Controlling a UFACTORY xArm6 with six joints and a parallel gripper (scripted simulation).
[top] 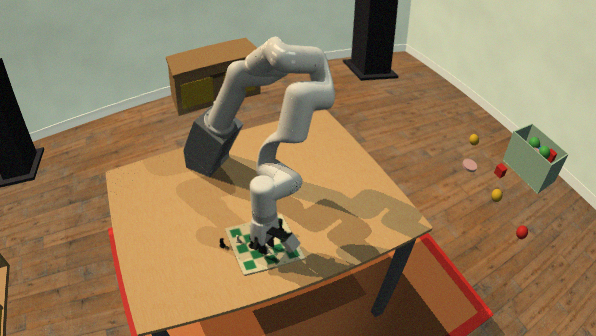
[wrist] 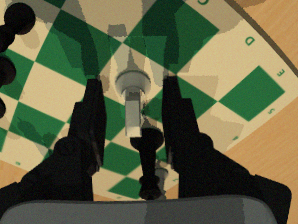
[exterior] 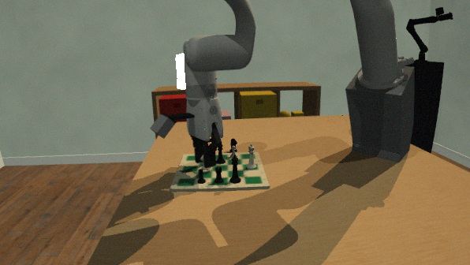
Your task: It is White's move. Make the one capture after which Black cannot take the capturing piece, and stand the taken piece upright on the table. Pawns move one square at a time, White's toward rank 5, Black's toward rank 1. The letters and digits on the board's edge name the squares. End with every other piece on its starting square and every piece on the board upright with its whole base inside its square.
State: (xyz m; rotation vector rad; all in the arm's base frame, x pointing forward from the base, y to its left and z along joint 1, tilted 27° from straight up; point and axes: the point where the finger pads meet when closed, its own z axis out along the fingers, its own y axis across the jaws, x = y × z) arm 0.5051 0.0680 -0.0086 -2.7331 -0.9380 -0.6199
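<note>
Right now the green-and-cream chessboard is 4 cm behind my hand and 3 cm below it. Also, from my hand: black piece 4 cm to the right, 3 cm behind, 1 cm below; white pawn 8 cm to the right, 7 cm behind, 2 cm below.
</note>
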